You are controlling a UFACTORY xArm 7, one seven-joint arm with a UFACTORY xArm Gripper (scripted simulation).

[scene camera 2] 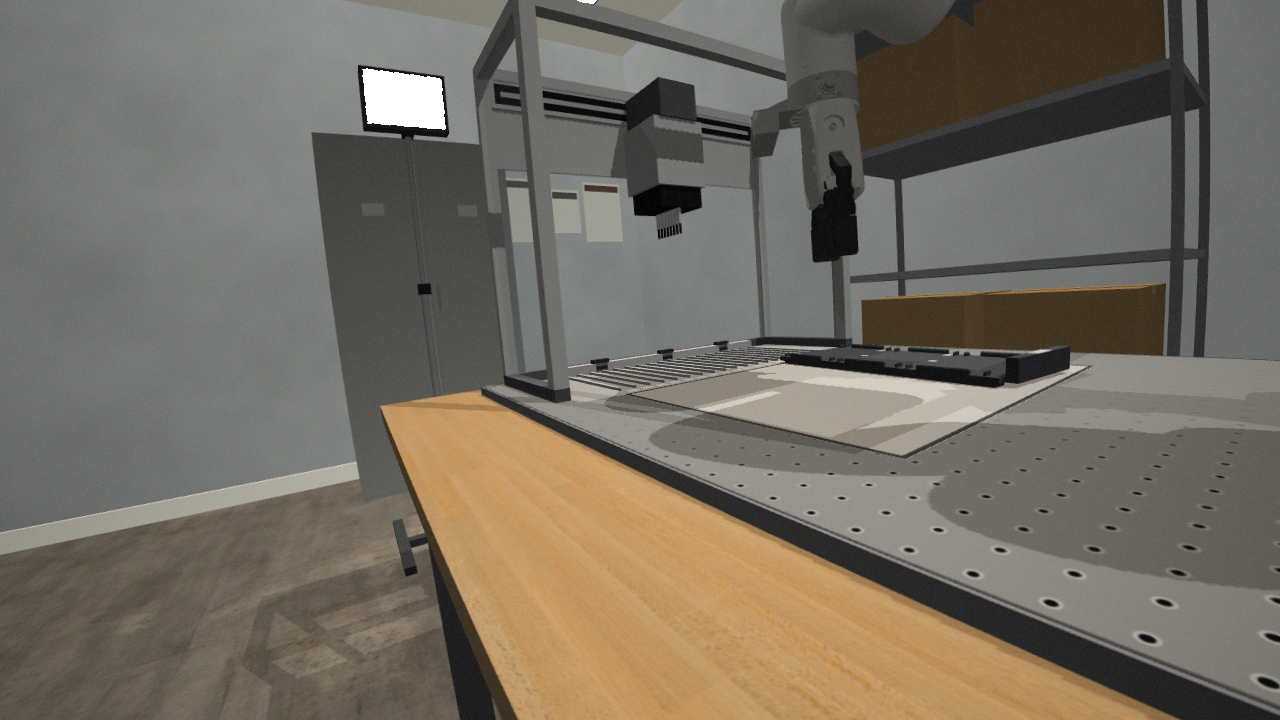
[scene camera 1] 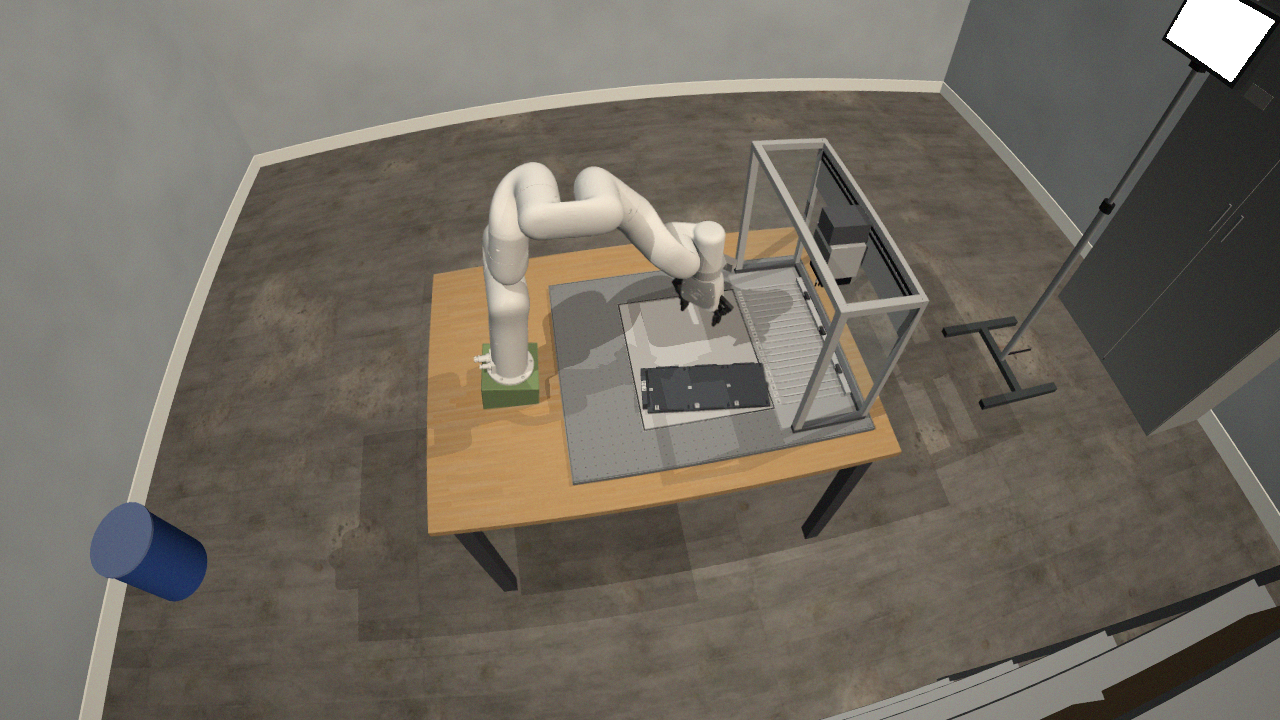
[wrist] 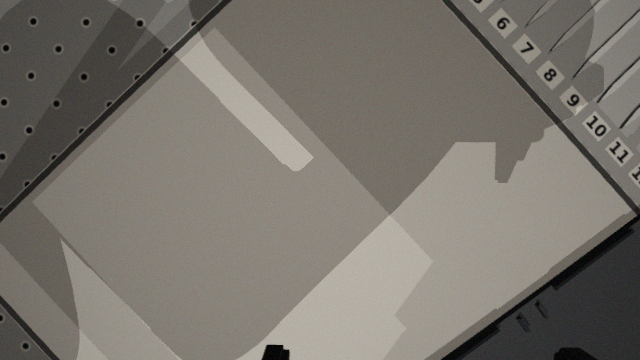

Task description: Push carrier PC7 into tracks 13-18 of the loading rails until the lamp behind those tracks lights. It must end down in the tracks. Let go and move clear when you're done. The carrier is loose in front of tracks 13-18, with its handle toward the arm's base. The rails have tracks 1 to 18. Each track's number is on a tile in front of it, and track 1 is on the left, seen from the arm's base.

Labels:
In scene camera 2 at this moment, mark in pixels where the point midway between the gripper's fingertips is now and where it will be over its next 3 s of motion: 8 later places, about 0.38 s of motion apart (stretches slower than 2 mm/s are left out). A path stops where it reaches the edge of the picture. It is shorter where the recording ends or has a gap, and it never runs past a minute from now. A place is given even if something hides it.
My gripper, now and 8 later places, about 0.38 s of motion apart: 833,258; 842,267; 850,274; 854,277; 854,283; 855,298; 855,311; 856,325; 856,339

